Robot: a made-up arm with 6 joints.
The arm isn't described. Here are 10 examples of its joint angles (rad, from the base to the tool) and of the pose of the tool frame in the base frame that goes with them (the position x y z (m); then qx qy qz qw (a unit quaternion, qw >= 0)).
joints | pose
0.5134 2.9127 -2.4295 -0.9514 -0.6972 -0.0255 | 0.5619 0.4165 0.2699 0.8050 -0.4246 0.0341 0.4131
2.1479 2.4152 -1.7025 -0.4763 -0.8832 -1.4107 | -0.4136 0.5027 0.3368 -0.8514 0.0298 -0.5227 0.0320
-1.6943 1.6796 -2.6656 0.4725 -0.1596 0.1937 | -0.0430 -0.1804 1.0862 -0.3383 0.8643 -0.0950 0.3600
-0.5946 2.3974 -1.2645 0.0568 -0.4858 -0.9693 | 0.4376 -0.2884 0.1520 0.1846 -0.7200 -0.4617 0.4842
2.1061 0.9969 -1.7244 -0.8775 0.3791 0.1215 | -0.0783 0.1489 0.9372 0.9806 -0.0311 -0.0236 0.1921
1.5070 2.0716 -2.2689 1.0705 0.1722 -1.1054 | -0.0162 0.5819 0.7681 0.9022 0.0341 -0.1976 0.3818
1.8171 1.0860 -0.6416 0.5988 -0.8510 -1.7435 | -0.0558 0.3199 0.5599 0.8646 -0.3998 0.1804 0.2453
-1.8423 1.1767 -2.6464 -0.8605 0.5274 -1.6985 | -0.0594 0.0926 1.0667 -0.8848 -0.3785 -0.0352 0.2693
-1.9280 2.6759 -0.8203 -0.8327 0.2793 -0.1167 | -0.0845 -0.1475 -0.0389 -0.0891 -0.1068 -0.9789 0.1498
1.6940 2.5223 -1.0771 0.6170 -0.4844 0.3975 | -0.0329 0.4466 0.0560 0.4536 -0.1748 -0.6005 0.6348
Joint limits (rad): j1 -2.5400..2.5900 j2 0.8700..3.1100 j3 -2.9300..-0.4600 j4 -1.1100..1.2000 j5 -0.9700..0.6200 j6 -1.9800..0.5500
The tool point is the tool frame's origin. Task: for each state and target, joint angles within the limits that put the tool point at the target. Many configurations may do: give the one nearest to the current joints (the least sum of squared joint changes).
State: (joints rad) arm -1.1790 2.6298 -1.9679 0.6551 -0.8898 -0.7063
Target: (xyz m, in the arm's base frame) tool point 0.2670 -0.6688 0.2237
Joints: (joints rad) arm -1.1232 2.8990 -2.2021 0.6334 -0.6821 -0.7400
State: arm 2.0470 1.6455 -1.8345 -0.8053 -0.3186 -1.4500
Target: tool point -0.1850 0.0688 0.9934
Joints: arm 2.4493 1.2262 -1.9379 -0.8348 -0.5867 -1.3934
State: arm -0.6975 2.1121 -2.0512 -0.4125 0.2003 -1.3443
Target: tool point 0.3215 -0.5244 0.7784
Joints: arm -1.0213 2.3972 -2.8053 -0.2410 -0.1532 -1.3931
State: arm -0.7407 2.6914 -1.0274 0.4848 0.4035 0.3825
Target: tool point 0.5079 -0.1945 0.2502
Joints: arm -0.3929 2.2165 -1.4100 0.5258 0.3645 0.3654
